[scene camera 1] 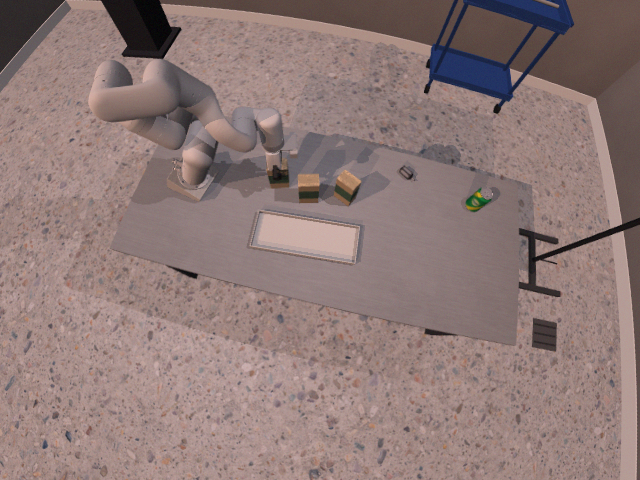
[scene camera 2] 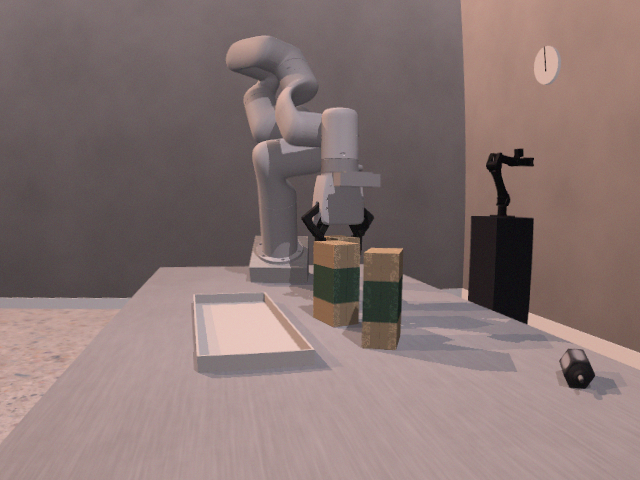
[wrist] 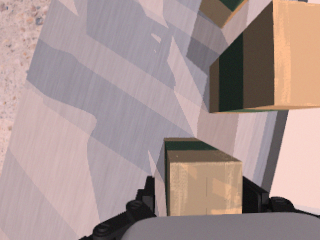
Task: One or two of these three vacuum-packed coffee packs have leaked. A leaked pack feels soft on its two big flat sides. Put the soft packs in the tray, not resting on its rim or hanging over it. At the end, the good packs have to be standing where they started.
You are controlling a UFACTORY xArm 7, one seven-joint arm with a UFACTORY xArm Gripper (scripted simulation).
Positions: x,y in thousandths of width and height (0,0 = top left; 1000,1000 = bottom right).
Labels:
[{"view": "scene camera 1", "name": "white tray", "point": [434,484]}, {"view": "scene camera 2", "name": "white tray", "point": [393,676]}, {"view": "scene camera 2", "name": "black object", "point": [899,761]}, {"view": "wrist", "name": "my gripper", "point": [605,794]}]

